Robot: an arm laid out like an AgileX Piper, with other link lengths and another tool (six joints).
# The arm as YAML. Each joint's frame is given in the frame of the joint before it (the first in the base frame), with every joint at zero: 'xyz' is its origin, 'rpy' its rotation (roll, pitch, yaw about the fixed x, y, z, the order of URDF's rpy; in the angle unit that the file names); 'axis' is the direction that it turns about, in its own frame. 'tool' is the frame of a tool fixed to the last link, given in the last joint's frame.
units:
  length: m
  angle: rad
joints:
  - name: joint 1
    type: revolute
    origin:
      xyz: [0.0, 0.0, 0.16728]
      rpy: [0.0, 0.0, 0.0]
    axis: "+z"
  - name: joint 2
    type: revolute
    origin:
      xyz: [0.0, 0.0, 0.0]
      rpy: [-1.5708, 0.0, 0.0]
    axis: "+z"
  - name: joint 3
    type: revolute
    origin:
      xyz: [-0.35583, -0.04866, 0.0]
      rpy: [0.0, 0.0, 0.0]
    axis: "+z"
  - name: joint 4
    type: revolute
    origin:
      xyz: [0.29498, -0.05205, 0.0]
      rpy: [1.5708, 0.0, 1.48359]
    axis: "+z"
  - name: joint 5
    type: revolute
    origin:
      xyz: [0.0, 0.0, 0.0]
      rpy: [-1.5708, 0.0, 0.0]
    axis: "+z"
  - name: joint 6
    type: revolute
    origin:
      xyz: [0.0, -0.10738, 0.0]
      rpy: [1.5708, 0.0, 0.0]
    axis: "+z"
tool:
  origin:
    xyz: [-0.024, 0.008, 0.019]
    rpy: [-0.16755, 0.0, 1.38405]
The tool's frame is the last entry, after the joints.
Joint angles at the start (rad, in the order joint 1, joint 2, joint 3, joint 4, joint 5, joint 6): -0.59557, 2.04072, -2.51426, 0.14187, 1.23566, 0.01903
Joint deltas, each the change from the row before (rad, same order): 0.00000, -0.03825, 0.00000, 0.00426, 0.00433, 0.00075; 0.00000, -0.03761, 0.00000, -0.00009, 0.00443, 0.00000; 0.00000, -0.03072, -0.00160, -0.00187, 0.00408, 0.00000; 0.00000, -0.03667, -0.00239, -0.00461, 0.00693, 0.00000; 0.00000, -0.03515, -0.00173, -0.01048, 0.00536, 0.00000; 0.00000, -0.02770, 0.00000, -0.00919, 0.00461, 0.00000; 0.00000, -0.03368, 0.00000, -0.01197, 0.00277, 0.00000; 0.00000, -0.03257, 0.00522, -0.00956, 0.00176, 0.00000; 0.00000, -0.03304, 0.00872, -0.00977, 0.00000, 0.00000; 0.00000, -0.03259, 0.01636, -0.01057, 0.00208, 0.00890; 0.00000, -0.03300, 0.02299, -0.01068, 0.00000, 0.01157; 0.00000, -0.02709, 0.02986, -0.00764, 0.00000, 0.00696; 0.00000, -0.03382, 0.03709, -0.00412, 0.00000, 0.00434; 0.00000, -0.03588, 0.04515, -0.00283, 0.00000, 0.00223; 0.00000, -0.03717, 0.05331, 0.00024, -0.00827, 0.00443; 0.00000, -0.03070, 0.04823, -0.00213, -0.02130, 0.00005
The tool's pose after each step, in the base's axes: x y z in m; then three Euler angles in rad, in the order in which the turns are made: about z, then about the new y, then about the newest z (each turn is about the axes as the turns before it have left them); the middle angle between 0 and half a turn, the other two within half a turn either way. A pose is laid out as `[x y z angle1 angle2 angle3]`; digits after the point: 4 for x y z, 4 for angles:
[0.4597 -0.2829 0.6056 -0.4210 2.0339 1.5550]
[0.4455 -0.2732 0.6251 -0.4234 2.0013 1.5481]
[0.4333 -0.2651 0.6409 -0.4270 1.9737 1.5409]
[0.4178 -0.2552 0.6591 -0.4331 1.9426 1.5307]
[0.4023 -0.2460 0.6757 -0.4444 1.9128 1.5167]
[0.3899 -0.2388 0.6878 -0.4539 1.8909 1.5057]
[0.3745 -0.2300 0.7024 -0.4662 1.8614 1.4924]
[0.3603 -0.2216 0.7145 -0.4758 1.8369 1.4822]
[0.3462 -0.2134 0.7254 -0.4855 1.8134 1.4727]
[0.3333 -0.2063 0.7332 -0.4970 1.7999 1.4724]
[0.3212 -0.2000 0.7391 -0.5090 1.7904 1.4755]
[0.3134 -0.1959 0.7404 -0.5171 1.7935 1.4774]
[0.3039 -0.1901 0.7417 -0.5215 1.7969 1.4791]
[0.2948 -0.1845 0.7409 -0.5244 1.8062 1.4800]
[0.2869 -0.1792 0.7387 -0.5250 1.8140 1.4853]
[0.2812 -0.1758 0.7370 -0.5275 1.8103 1.4844]

